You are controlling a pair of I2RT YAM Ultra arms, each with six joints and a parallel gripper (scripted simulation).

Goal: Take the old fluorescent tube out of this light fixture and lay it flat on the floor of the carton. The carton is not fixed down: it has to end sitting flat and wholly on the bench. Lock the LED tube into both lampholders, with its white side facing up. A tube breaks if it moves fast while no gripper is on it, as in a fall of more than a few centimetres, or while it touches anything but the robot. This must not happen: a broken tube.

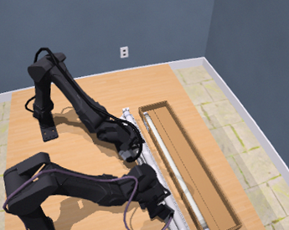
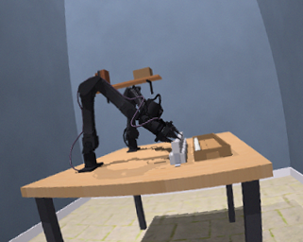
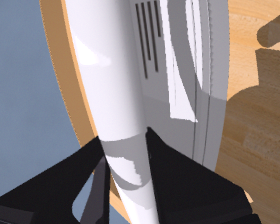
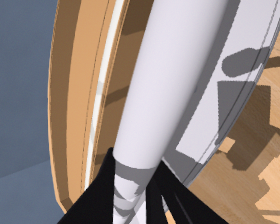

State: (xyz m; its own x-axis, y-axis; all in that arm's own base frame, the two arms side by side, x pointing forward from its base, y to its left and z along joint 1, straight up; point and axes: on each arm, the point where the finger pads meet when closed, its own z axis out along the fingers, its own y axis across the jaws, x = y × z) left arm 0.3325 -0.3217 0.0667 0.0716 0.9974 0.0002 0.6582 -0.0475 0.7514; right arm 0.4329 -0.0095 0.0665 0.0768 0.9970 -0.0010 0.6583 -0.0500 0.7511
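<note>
The LED tube lies 120 mm to the right of my left hand and 20 mm ahead of it. From my left hand the other things lie so: light fixture 120 mm to the right, 20 mm ahead, 10 mm below; then old fluorescent tube 100 mm to the right, 100 mm ahead, 50 mm below; then brown carton 150 mm ahead, 90 mm to the right, 50 mm below.
Right now the LED tube is 12 cm to the left of my right hand and 2 cm behind it. From my right hand the other things lie so: light fixture: 12 cm to the left, 2 cm behind, 1 cm below; then old fluorescent tube: 14 cm to the left, 7 cm ahead, 5 cm below; then lampholder: 18 cm to the right, 3 cm ahead.
</note>
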